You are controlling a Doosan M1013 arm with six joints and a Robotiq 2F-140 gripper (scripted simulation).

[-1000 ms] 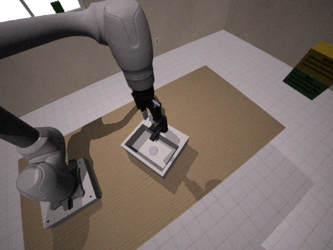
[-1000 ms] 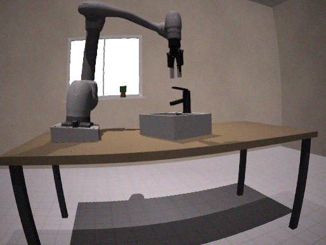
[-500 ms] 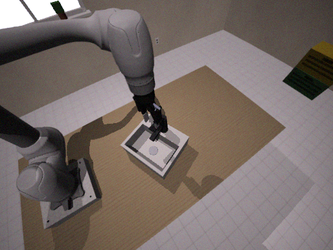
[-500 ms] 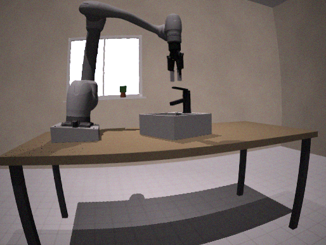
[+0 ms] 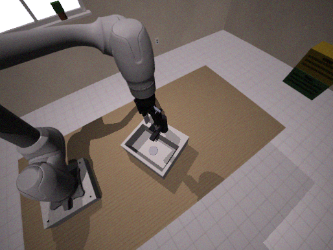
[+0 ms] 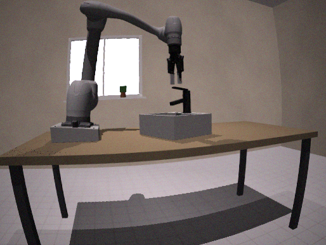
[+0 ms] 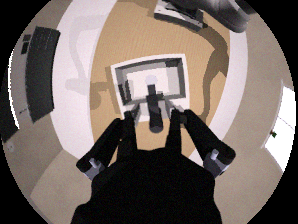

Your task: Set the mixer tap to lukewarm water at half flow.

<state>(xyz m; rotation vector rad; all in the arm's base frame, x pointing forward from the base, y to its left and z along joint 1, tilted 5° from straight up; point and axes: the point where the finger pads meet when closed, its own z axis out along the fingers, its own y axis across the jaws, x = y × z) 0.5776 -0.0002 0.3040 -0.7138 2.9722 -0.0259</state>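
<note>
The black mixer tap lies 100 mm below my hand, 50 mm ahead of it and 30 mm to the left of it. Also, from my hand: sink basin 290 mm below, 30 mm behind, 20 mm to the right.
</note>
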